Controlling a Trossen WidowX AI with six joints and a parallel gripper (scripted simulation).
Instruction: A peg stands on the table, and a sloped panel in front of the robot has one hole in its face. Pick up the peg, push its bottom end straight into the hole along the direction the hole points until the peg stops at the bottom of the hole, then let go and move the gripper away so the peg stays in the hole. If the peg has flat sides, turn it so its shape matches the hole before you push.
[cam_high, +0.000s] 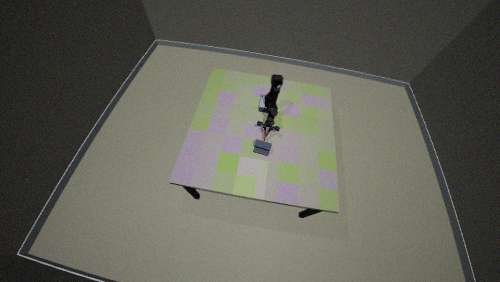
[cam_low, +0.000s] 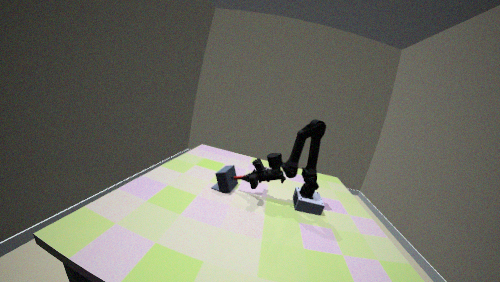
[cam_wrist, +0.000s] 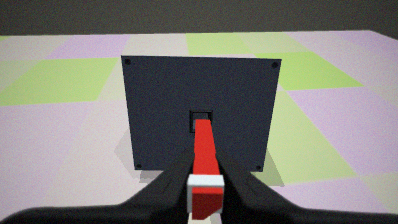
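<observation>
The dark sloped panel is 7 cm ahead of my gripper tip, 2 cm to the right of it and 3 cm below it. Round my gripper tip: red square peg 1 cm behind, 1 cm to the left, 1 cm above.
</observation>
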